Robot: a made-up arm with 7 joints. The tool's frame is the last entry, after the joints.
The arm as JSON. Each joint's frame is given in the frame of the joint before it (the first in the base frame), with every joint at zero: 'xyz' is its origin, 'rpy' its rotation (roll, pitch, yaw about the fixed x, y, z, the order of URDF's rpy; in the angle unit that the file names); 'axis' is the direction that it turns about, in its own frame. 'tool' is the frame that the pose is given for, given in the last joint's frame.
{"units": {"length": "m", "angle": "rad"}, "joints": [
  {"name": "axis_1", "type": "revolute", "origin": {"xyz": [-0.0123, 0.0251, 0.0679], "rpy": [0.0, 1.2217, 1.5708]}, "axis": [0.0, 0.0, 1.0]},
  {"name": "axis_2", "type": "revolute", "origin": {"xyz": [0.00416, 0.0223, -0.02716], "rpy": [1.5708, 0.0, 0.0]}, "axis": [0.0, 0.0, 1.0]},
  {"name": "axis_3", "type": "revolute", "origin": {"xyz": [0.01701, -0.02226, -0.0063], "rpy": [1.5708, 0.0, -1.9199]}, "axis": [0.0, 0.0, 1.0]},
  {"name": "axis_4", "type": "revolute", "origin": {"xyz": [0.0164, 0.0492, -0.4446], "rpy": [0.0, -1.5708, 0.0]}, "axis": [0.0, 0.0, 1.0]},
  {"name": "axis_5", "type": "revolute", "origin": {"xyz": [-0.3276, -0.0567, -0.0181], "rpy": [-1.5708, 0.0, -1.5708]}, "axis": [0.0, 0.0, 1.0]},
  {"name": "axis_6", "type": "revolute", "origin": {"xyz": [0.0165, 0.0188, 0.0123], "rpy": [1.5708, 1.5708, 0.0]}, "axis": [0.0, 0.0, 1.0]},
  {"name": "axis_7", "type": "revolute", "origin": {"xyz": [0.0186, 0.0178, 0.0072], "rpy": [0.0, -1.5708, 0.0]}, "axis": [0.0, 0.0, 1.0]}
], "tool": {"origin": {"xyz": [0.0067, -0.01, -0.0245], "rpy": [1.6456, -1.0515, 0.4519]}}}
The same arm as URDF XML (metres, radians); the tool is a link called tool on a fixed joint. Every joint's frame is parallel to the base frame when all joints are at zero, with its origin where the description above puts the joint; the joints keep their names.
<robot name="arm">
<link name="base_link"/>
<link name="link1"/>
<link name="link2"/>
<link name="link3"/>
<link name="link4"/>
<link name="link5"/>
<link name="link6"/>
<link name="link7"/>
<link name="tool"/>
<joint name="axis_1" type="continuous"><parent link="base_link"/><child link="link1"/><origin xyz="-0.0123 0.0251 0.0679" rpy="0.0000 0.0000 0.0000"/><axis xyz="0 0.9397 0.342"/></joint>
<joint name="axis_2" type="continuous"><parent link="link1"/><child link="link2"/><origin xyz="-0.0223 -0.0241 -0.0132" rpy="0.0000 0.0000 0.0000"/><axis xyz="1 0 0"/></joint>
<joint name="axis_3" type="continuous"><parent link="link2"/><child link="link3"/><origin xyz="-0.0063 -0.0151 -0.0236" rpy="0.0000 0.0000 0.0000"/><axis xyz="0 0 1"/></joint>
<joint name="axis_4" type="continuous"><parent link="link3"/><child link="link4"/><origin xyz="0.0492 -0.0164 -0.4446" rpy="0.0000 0.0000 0.0000"/><axis xyz="0 1 0"/></joint>
<joint name="axis_5" type="continuous"><parent link="link4"/><child link="link5"/><origin xyz="-0.0567 -0.0181 -0.3276" rpy="0.0000 0.0000 0.0000"/><axis xyz="0 0 1"/></joint>
<joint name="axis_6" type="continuous"><parent link="link5"/><child link="link6"/><origin xyz="-0.0165 -0.0188 0.0123" rpy="0.0000 0.0000 0.0000"/><axis xyz="0 1 0"/></joint>
<joint name="axis_7" type="continuous"><parent link="link6"/><child link="link7"/><origin xyz="-0.0178 0.0072 -0.0186" rpy="0.0000 0.0000 0.0000"/><axis xyz="0 0 1"/></joint>
<joint name="tool_joint" type="fixed"><parent link="link7"/><child link="tool"/><origin xyz="0.0100 0.0067 -0.0245" rpy="1.6456 -1.0515 2.0227"/></joint>
</robot>

